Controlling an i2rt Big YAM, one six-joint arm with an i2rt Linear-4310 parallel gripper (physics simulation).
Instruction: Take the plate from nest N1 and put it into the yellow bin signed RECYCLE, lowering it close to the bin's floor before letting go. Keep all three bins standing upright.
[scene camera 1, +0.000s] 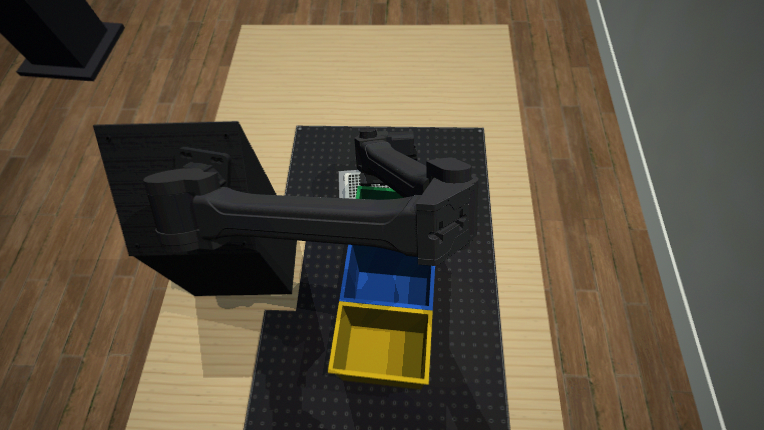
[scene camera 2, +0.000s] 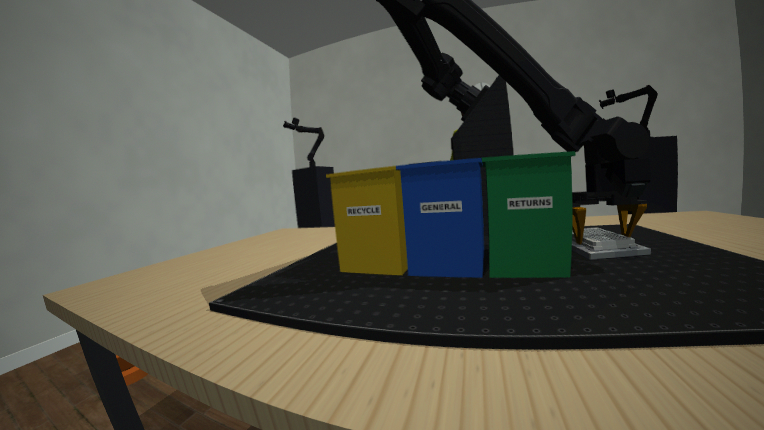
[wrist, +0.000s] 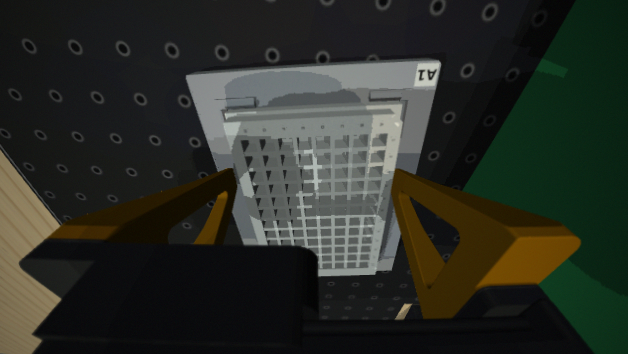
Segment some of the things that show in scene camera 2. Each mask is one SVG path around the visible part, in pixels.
The gripper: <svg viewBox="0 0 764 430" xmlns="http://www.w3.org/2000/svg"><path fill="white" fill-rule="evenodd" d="M572 192L572 230L576 243L579 245L582 244L586 218L586 208L582 208L580 205L599 204L599 201L606 201L606 205L617 205L621 234L626 237L631 236L636 224L647 208L647 200L637 200L637 197L627 198L626 196L621 196L618 191ZM632 211L632 216L627 228L628 211Z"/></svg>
A green returns bin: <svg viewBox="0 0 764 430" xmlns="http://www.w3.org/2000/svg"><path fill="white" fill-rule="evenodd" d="M575 151L482 158L482 165L486 169L489 278L570 277L572 254L571 157L576 156Z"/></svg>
A blue general bin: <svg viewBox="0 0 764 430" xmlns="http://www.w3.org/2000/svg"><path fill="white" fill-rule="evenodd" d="M481 158L396 166L396 170L400 170L408 276L483 277L484 232L480 167L483 167Z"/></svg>
